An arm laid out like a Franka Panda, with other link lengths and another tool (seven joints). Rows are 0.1 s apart.
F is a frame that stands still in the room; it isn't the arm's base.
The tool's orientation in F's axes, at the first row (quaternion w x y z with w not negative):
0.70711 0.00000 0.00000 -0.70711
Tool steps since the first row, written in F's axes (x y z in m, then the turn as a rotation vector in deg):
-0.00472 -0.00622 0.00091 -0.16 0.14 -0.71
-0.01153 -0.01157 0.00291 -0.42 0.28 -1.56
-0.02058 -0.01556 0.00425 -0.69 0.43 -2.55
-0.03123 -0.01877 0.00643 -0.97 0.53 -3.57
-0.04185 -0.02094 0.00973 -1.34 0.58 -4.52
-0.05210 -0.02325 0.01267 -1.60 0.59 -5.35
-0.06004 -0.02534 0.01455 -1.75 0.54 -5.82
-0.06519 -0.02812 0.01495 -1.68 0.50 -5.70
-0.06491 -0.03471 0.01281 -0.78 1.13 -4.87
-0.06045 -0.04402 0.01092 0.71 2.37 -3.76
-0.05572 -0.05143 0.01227 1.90 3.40 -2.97
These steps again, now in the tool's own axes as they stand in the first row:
0.00622 -0.00472 0.00091 -0.14 -0.16 -0.71
0.01157 -0.01153 0.00291 -0.28 -0.42 -1.56
0.01556 -0.02058 0.00425 -0.43 -0.69 -2.55
0.01877 -0.03123 0.00643 -0.53 -0.97 -3.57
0.02094 -0.04185 0.00973 -0.58 -1.34 -4.52
0.02325 -0.05210 0.01267 -0.59 -1.60 -5.35
0.02534 -0.06004 0.01455 -0.54 -1.75 -5.82
0.02812 -0.06519 0.01495 -0.50 -1.68 -5.70
0.03471 -0.06491 0.01281 -1.13 -0.78 -4.87
0.04402 -0.06045 0.01092 -2.37 0.71 -3.76
0.05143 -0.05572 0.01227 -3.40 1.90 -2.97

